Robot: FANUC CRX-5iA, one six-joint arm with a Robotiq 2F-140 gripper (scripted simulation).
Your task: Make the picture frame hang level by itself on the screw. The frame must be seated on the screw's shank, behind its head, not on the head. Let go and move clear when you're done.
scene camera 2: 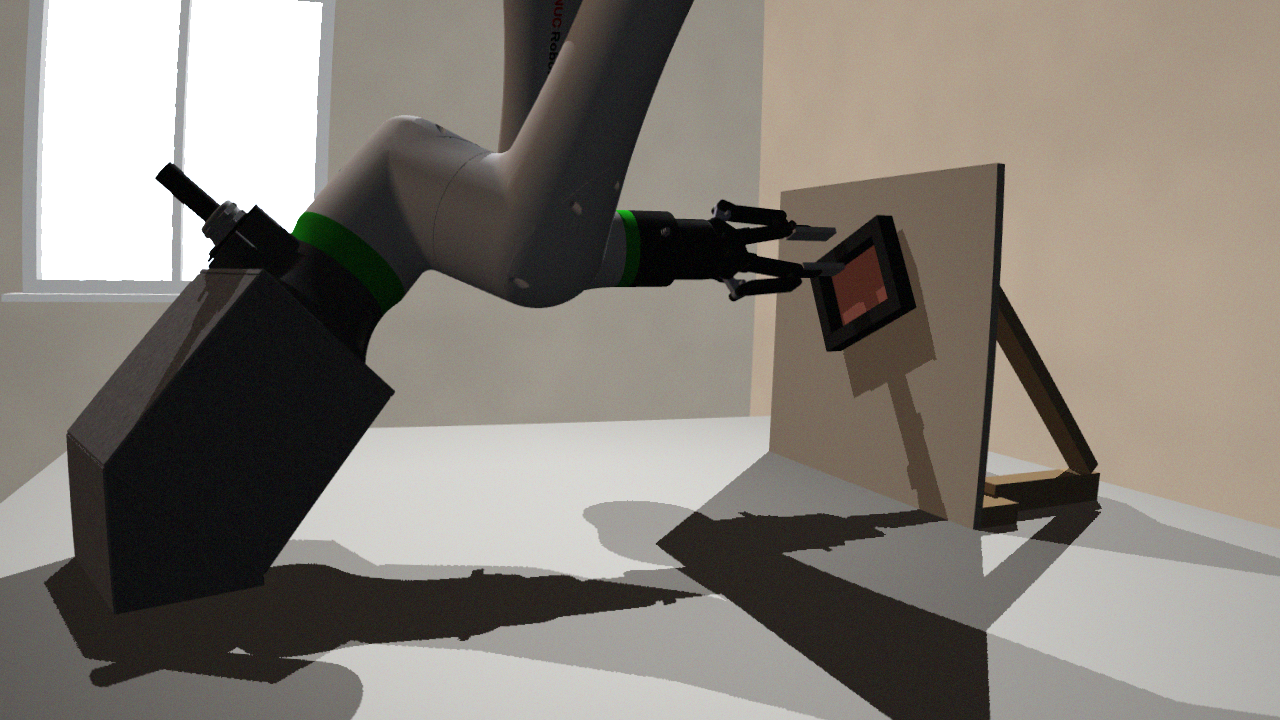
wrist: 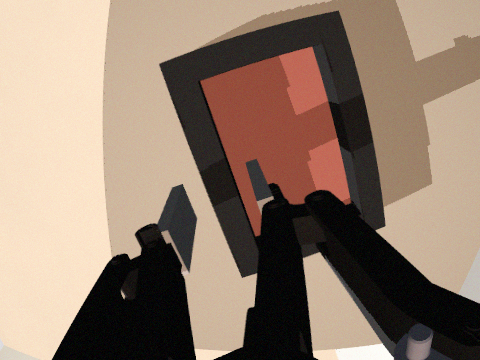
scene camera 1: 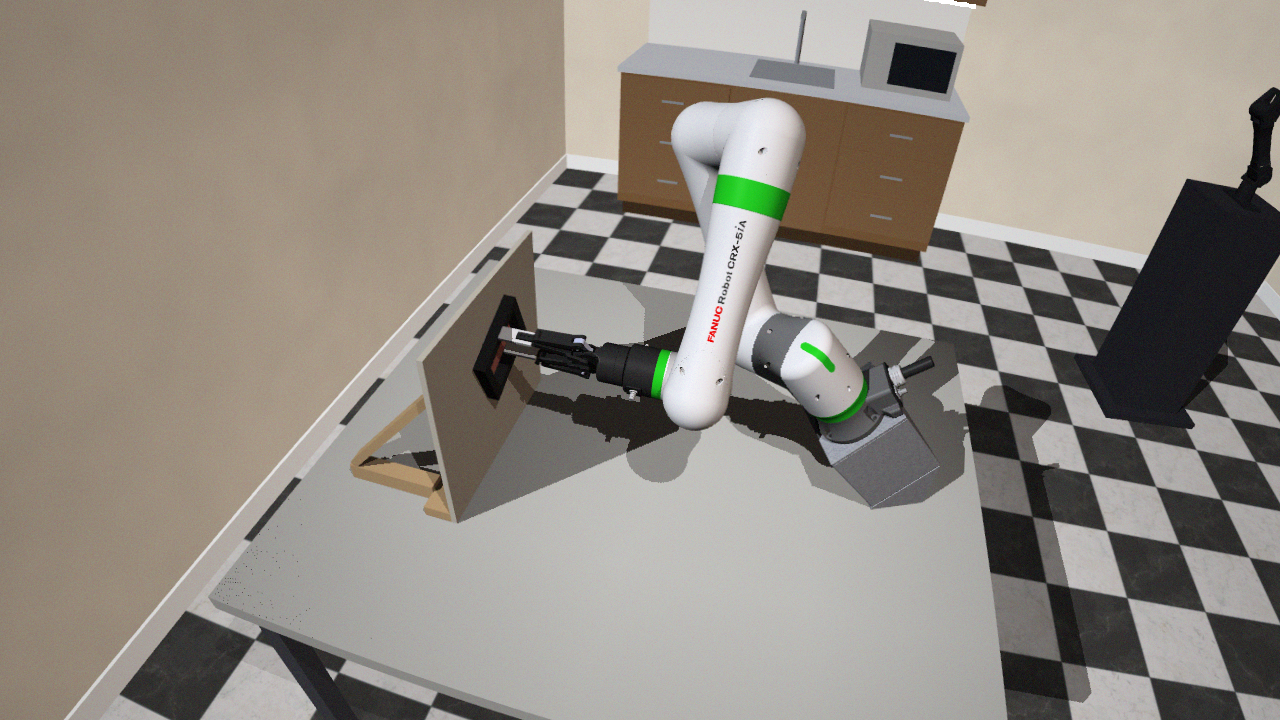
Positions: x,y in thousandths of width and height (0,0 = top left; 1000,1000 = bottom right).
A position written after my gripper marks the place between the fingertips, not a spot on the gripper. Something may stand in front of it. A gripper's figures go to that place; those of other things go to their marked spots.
Labels:
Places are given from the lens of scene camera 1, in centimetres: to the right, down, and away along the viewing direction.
my gripper (scene camera 1: 393,472): -26, -4, 128
black picture frame (scene camera 1: 397,437): -26, -9, 130
tan board (scene camera 1: 366,597): -34, 14, 130

